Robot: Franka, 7 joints.
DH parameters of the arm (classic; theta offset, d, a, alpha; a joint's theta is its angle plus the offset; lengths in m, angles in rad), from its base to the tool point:
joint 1: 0 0.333 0 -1.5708
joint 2: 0 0 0 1.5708
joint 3: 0 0.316 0.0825 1.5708
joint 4: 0 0 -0.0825 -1.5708
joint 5: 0 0.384 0 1.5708
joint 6: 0 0 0.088 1.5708
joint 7: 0 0.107 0 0
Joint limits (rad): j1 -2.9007..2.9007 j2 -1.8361..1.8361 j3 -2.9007..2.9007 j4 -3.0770..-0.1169 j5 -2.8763..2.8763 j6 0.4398..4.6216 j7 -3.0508..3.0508
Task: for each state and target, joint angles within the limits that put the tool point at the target. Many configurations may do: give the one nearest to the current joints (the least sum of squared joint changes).
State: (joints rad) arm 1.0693 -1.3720 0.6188 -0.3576 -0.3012 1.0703 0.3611
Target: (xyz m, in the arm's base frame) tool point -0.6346 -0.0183 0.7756
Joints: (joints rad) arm 0.4109 -1.2633 0.8494 -0.5227 -0.2268 1.4341 0.3611
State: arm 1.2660 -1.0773 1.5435 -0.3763 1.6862 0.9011 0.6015
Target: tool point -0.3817 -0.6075 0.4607
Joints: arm 1.2127 -1.1997 1.5567 -0.4009 1.6609 0.8403 0.6015
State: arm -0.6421 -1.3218 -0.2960 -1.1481 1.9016 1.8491 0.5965
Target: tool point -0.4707 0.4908 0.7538
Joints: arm -0.8053 -1.6335 -0.1847 -1.0593 1.8935 1.7439 0.5965
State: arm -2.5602 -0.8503 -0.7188 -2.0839 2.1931 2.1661 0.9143
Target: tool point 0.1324 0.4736 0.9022
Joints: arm -2.8014 -1.1990 -0.8163 -1.4864 2.2467 2.1142 0.9143
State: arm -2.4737 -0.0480 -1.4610 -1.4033 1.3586 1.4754 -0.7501
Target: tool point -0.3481 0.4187 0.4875
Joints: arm -2.6622 0.0893 -1.5700 -1.9972 1.2397 1.5723 -0.7501
